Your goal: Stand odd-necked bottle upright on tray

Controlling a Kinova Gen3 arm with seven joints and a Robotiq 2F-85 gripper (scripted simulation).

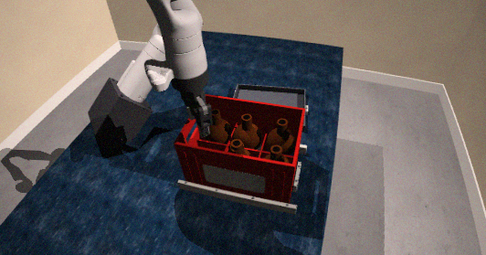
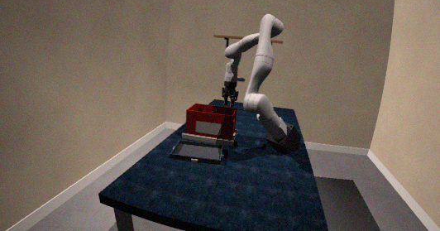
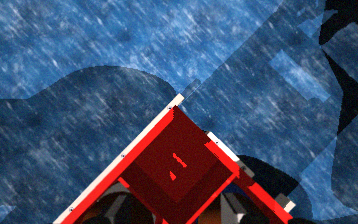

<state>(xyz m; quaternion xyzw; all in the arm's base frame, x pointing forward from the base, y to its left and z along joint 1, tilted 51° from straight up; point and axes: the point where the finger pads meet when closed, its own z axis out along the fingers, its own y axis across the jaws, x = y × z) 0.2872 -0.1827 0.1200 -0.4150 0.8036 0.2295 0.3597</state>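
Now: the crate 13 cm below my hand, 7 cm to the left of it and 7 cm ahead of it. The rest, counted from my hand: grey tray 33 cm to the left, 20 cm below, 2 cm behind.
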